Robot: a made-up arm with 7 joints. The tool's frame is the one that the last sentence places.
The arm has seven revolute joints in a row. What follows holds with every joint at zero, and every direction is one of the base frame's. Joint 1 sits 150 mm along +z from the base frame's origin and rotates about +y. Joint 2 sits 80 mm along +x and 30 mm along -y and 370 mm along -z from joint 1 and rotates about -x. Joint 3 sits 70 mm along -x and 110 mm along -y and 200 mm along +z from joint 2 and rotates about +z. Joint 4 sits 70 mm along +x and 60 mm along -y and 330 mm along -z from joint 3 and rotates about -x. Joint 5 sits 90 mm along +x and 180 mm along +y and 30 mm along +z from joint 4 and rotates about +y. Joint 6 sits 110 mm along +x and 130 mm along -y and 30 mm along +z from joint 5 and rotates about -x. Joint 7 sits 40 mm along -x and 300 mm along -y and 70 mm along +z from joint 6 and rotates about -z. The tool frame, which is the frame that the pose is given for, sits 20 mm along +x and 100 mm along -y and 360 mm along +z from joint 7; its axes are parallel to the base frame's.
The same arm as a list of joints. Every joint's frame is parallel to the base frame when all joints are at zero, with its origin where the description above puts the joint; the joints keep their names.
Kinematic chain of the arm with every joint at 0, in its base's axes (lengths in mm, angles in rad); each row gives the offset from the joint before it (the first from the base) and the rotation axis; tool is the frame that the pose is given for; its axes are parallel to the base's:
joint 1: xyz 0 0 150 axis +y
joint 2: xyz 80 -30 -370 axis -x
joint 3: xyz -70 -110 200 axis +z
joint 4: xyz 70 -60 -330 axis -x
joint 5: xyz 90 180 30 axis +y
joint 6: xyz 110 -130 30 axis -x
joint 7: xyz -40 -300 70 axis -z
tool: xyz 20 -100 360

